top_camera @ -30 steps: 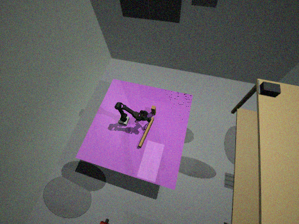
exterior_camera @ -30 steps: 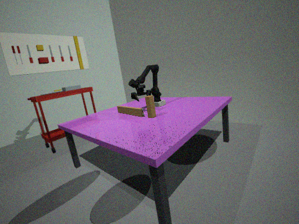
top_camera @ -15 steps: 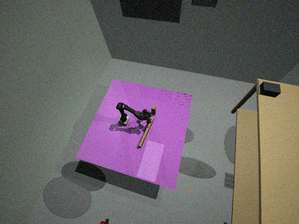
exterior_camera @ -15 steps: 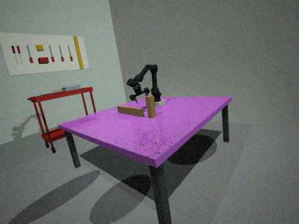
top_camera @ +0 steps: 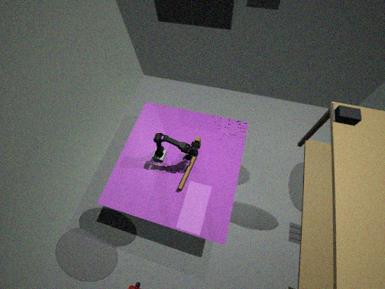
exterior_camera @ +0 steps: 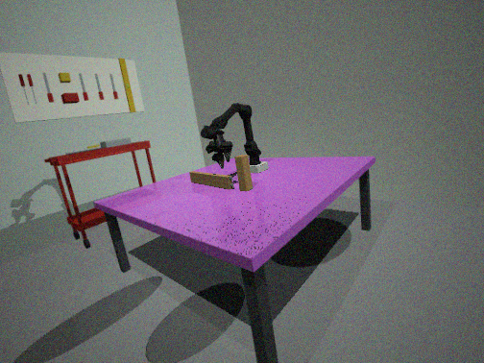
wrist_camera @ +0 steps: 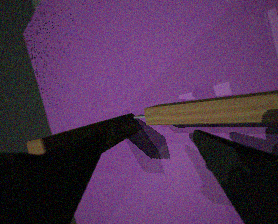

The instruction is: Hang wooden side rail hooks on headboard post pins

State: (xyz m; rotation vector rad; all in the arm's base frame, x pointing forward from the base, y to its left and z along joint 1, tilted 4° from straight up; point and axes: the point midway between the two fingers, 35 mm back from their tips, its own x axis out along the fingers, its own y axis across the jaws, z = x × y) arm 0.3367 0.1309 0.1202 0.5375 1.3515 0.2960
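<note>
My gripper tip is 120 mm to the right of the wooden headboard post, 40 mm above it and 20 mm past it.
</note>
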